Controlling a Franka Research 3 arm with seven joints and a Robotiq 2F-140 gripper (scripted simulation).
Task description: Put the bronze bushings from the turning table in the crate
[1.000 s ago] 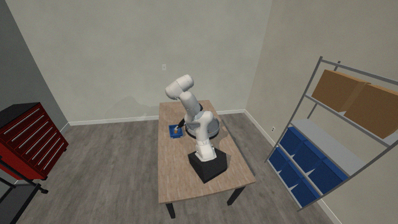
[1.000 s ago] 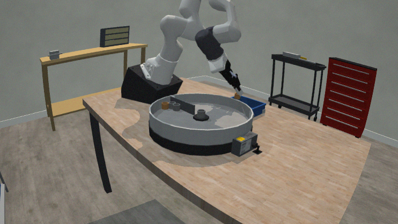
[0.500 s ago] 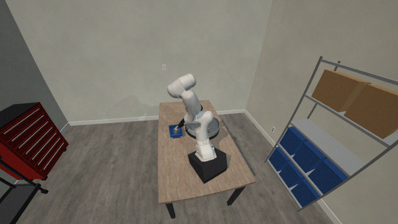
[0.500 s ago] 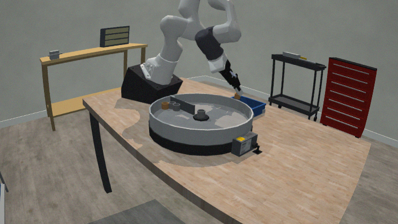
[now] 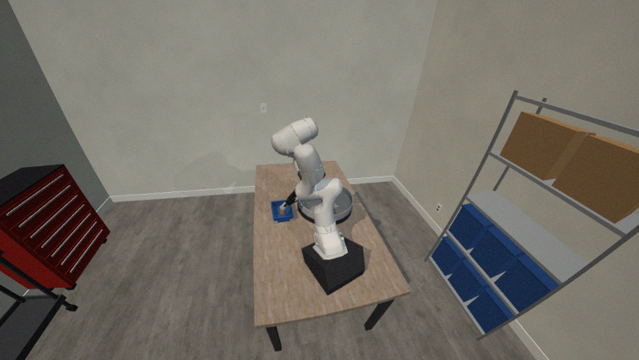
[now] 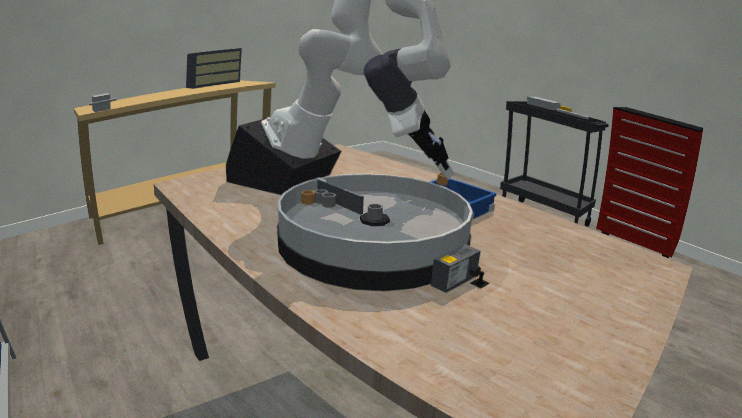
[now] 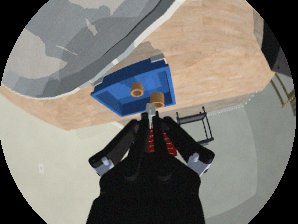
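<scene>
Right now the blue crate is 8 cm below my hand, 3 cm ahead of it and 2 cm to the left of it. Also, from my hand: grey round turning table 32 cm to the right, 8 cm ahead, 5 cm below; then grey turning table 32 cm to the right, 9 cm ahead, 6 cm below.
</scene>
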